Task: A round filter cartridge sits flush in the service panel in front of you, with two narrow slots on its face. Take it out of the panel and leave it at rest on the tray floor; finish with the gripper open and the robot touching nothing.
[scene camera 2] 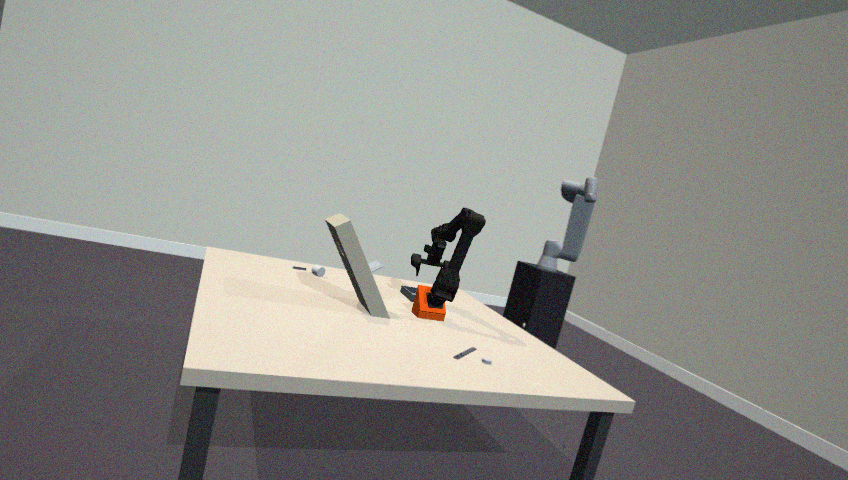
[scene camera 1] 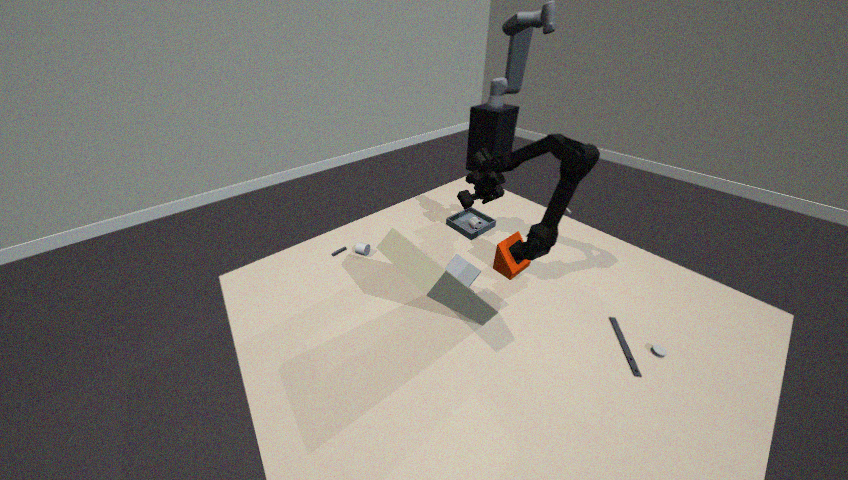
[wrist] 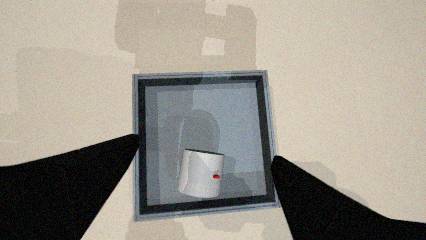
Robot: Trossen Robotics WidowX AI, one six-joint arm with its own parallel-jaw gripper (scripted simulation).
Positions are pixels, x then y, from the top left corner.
Labels:
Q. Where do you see a service panel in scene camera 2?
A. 343,233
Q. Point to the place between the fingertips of my gripper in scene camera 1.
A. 473,206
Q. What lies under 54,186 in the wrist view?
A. My gripper.

